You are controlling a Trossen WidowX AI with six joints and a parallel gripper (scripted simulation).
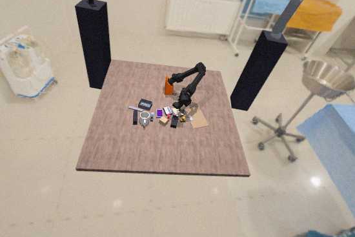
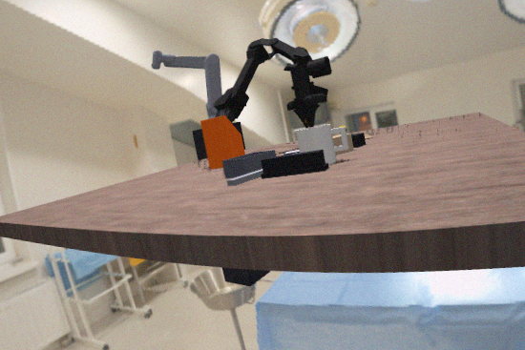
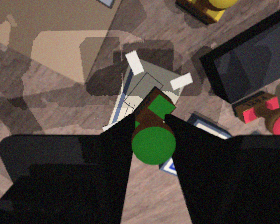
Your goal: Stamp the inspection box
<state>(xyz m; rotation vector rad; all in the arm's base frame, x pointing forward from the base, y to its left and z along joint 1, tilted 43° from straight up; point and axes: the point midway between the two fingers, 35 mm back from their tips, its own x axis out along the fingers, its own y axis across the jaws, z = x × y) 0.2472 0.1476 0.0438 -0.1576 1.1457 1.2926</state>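
Right now my gripper tip is 17 cm to the left of the purple ink pad, 7 cm above it and 6 cm short of it. From my gripper tip the other things lie so: tan box (15 cm ahead, 12 cm to the right, 5 cm below); red stamp (10 cm ahead, 9 cm to the right, 5 cm below); green PASS stamp (right at my gripper tip).
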